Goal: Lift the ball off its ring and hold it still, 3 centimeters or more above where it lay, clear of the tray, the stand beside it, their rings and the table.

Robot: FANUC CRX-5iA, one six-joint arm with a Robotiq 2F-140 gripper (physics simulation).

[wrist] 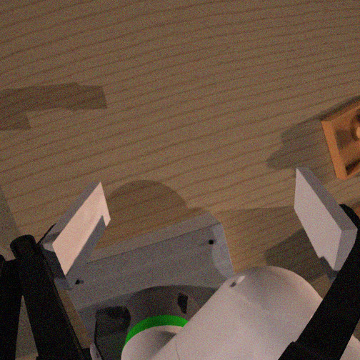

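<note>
My gripper [197,195] is open, its two pale finger pads far apart over the wooden table, with no object between them. An orange, raised-edge object [331,145] is cut off by the right edge of the wrist view, beyond the right finger. It may be part of the tray or the stand; I cannot tell which. A small rounded shape shows inside it at the frame edge, too little to identify. The ball does not show clearly, and no ring can be made out.
The robot's own grey base plate [150,260] lies at the lower middle, with a dark base, a green band [157,322] and a large white arm section [250,315] over it. Shadows fall on the wooden table [200,75] at the left and beside the orange object.
</note>
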